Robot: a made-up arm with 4 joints.
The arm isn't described. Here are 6 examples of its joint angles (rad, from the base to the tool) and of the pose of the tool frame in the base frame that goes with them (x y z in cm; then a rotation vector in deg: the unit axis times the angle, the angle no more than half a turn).
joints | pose
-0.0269 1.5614 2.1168 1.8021 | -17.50 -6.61 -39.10 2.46 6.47 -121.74
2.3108 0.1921 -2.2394 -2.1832 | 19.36 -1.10 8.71 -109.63 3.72 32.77
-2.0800 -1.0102 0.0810 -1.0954 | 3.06 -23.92 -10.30 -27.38 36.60 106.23
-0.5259 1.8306 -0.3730 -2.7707 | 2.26 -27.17 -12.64 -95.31 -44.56 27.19
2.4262 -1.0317 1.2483 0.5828 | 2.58 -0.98 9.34 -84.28 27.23 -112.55
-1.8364 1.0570 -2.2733 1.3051 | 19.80 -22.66 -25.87 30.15 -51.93 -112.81
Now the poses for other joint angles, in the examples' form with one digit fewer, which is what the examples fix.
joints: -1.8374 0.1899 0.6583 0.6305
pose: 23.4 -11.8 -8.0 -13.0 -21.5 91.3
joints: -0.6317 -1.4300 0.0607 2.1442
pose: -21.6 22.6 -2.9 141.4 38.2 -7.5
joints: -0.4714 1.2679 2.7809 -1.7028
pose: -2.9 -20.1 0.3 -66.1 156.1 -44.9
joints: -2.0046 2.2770 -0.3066 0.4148
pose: -5.6 -36.0 -25.3 59.1 109.2 61.9
